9 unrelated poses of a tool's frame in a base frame.
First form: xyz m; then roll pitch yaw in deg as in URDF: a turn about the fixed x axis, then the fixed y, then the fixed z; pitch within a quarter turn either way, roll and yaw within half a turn.
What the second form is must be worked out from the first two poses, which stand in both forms.
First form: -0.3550 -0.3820 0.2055 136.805 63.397 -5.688
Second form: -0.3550 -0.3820 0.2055 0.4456 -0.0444 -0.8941 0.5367 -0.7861 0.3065
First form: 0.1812 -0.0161 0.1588 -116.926 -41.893 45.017
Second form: 0.1812 -0.0161 0.1588 0.5262 0.5265 0.6677 0.7412 0.1010 -0.6637
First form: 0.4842 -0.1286 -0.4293 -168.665 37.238 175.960
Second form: 0.4842 -0.1286 -0.4293 -0.7942 0.0561 -0.6051 0.1877 0.9697 -0.1565
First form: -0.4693 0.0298 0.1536 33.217 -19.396 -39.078
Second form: -0.4693 0.0298 0.1536 0.7322 -0.5946 0.3321 0.3861 0.7641 0.5167
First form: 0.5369 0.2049 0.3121 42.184 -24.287 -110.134
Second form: 0.5369 0.2049 0.3121 -0.3138 -0.8558 0.4113 0.7908 0.0043 0.6121
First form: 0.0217 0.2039 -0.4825 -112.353 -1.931 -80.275
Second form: 0.0217 0.2039 -0.4825 0.1688 -0.9851 0.0337 -0.3696 -0.0950 -0.9243
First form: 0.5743 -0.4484 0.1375 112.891 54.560 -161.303
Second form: 0.5743 -0.4484 0.1375 -0.5492 -0.1859 -0.8147 -0.8356 0.1278 0.5342
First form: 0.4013 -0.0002 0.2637 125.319 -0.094 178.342
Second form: 0.4013 -0.0002 0.2637 -0.9996 0.0289 0.0016 0.0181 0.5778 0.8159
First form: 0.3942 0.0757 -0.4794 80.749 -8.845 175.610
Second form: 0.3942 0.0757 -0.4794 -0.9852 0.0756 0.1538 0.1390 -0.1719 0.9753
